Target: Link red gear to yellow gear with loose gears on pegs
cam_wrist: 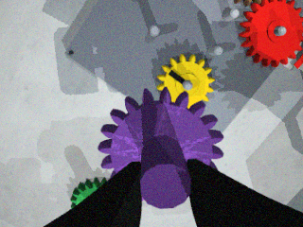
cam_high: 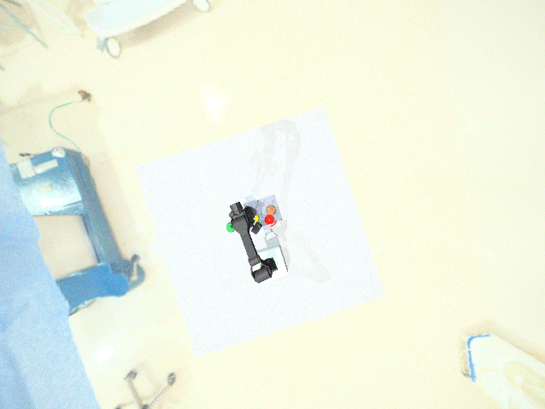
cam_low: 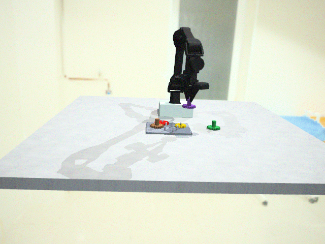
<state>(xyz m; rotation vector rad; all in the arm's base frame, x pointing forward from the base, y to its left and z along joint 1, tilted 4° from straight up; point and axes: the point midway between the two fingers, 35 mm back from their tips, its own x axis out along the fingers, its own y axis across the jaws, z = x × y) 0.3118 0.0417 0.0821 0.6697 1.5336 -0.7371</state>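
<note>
The grey board lies 130 mm below my gripper tip, 90 mm to the right of it and 10 mm ahead of it. The rest, counted from my gripper tip: red gear: 120 mm to the right, 120 mm below, 50 mm behind; purple gear: 10 mm below; yellow gear: 120 mm below, 30 mm to the right, 10 mm behind.
</note>
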